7 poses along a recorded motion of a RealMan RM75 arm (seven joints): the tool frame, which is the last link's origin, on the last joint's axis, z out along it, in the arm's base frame.
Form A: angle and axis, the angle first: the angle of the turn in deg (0 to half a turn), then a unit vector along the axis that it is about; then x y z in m.
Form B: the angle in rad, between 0 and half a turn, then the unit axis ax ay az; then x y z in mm. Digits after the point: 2 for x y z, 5 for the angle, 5 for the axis.
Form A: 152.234 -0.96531 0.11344 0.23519 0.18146 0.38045 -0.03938
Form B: 2.65698 -0.96531 0.11344 0.23519 181.46 380.45 -39.38
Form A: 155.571 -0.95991 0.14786 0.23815 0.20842 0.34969 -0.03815
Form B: 2.71523 -0.95991 0.14786 0.23815 208.42 349.69 -38.15
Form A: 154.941 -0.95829 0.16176 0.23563 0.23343 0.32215 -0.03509
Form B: 2.70423 -0.95829 0.16176 0.23563 233.43 322.15 -35.09
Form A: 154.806 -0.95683 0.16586 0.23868 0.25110 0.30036 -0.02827
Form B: 2.70187 -0.95683 0.16586 0.23868 251.10 300.36 -28.27
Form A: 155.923 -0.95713 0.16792 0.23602 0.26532 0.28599 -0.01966
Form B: 2.72137 -0.95713 0.16792 0.23602 265.32 285.99 -19.66
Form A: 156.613 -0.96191 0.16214 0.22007 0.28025 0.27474 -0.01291
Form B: 2.73341 -0.96191 0.16214 0.22007 280.25 274.74 -12.91
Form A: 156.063 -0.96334 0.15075 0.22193 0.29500 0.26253 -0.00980
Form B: 2.72381 -0.96334 0.15075 0.22193 295.00 262.53 -9.80
